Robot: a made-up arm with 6 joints.
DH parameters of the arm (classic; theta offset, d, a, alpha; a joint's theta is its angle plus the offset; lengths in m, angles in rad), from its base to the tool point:
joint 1: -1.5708 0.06 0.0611 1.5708
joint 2: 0 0.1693 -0.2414 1.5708
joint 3: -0.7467 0 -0.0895 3.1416
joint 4: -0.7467 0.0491 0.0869 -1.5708
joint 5: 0 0.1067 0.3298 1.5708
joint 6: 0.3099 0 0.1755 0
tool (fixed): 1.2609 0.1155 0 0
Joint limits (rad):
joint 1: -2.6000..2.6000
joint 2: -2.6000..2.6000
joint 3: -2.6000..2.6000
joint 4: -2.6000..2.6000
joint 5: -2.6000..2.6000
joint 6: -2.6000..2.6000
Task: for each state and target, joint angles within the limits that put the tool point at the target. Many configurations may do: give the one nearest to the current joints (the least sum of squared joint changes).
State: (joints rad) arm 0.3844 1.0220 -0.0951 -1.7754 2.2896 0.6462
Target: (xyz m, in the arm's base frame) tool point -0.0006 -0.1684 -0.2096
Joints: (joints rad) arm 0.2004 0.5436 -0.1509 -1.6609 2.5331 0.7364
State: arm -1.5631 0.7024 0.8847 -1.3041 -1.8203 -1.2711
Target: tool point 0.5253 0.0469 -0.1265
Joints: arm -1.7396 1.2345 0.8509 -1.2723 -1.5125 -1.3248
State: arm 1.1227 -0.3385 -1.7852 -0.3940 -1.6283 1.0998
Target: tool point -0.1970 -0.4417 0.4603
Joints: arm 1.4641 -0.3512 -2.1347 -0.0910 -1.9997 1.2444
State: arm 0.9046 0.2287 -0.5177 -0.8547 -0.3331 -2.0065
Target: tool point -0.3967 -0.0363 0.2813
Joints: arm 0.4669 0.5634 -0.4935 -0.7576 -0.6200 -2.2515
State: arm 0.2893 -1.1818 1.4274 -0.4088 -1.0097 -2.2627
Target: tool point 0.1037 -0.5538 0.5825
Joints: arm 0.7455 -1.6428 1.5055 -0.7694 -0.6879 -1.6104
